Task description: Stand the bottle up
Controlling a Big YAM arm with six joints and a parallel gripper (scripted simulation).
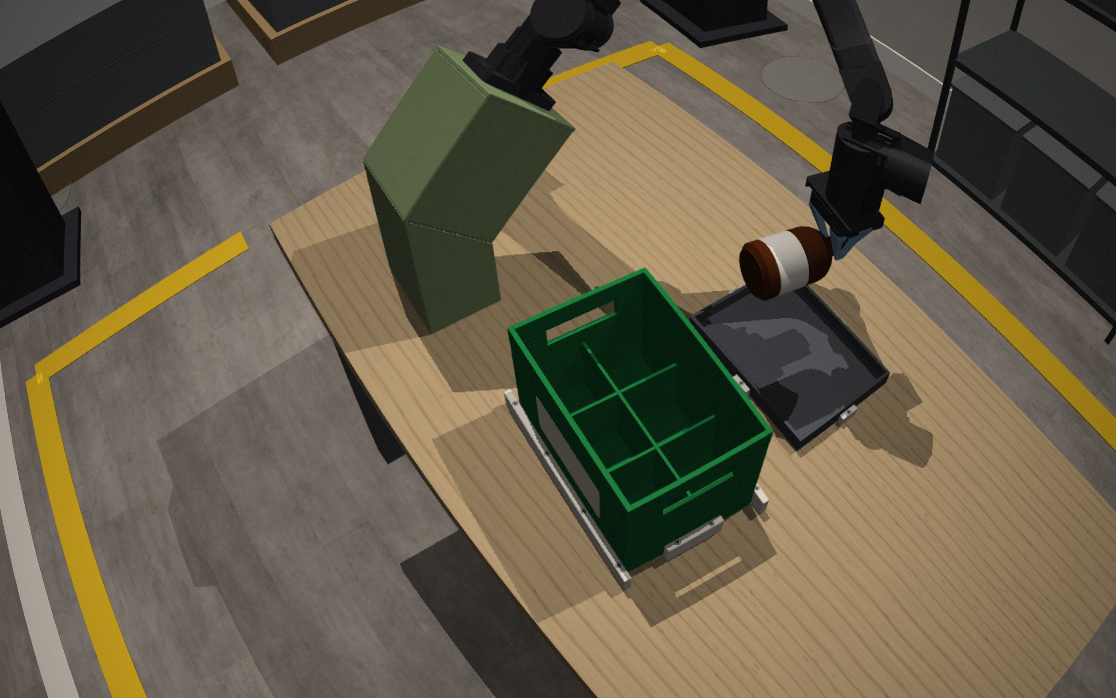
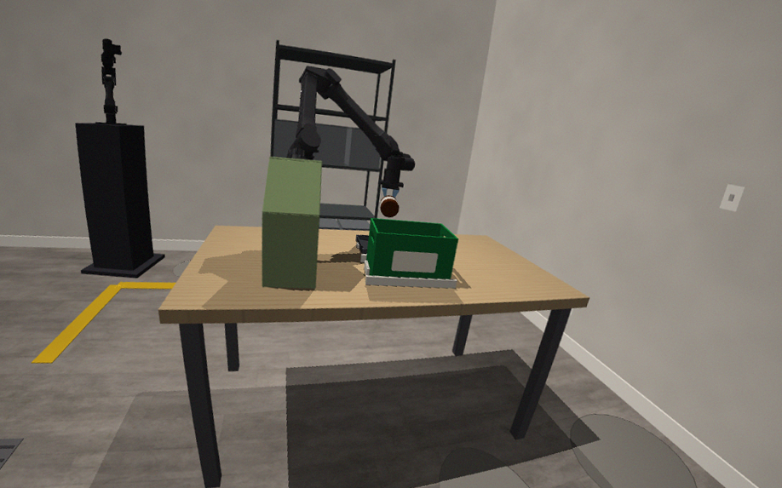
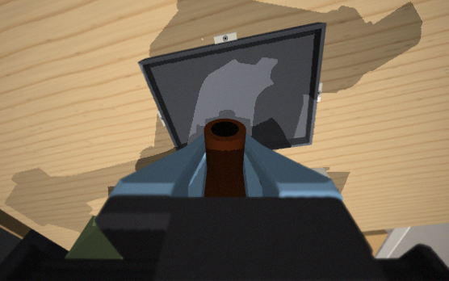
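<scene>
The brown bottle lies 60 mm to the right of my hand. Also, from my hand: dark grey tray (180 mm below, 50 mm to the right, 10 mm ahead); green crate (330 mm to the right, 110 mm below, 50 mm ahead).
</scene>
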